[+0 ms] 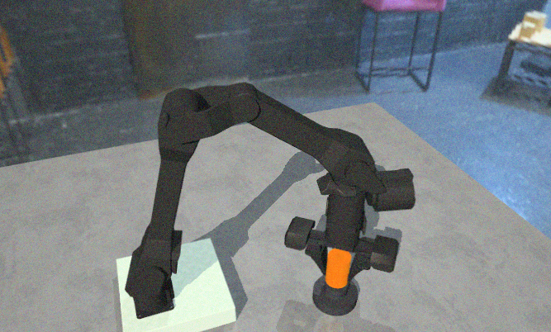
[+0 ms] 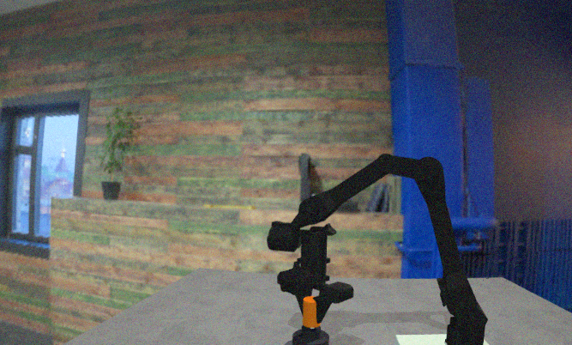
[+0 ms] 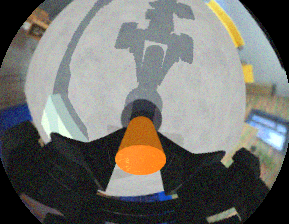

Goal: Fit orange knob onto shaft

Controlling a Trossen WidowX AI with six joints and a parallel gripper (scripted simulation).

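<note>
My gripper tip is 30 mm above the round black pedestal. Also, from my gripper tip: orange knob 30 mm above.
</note>
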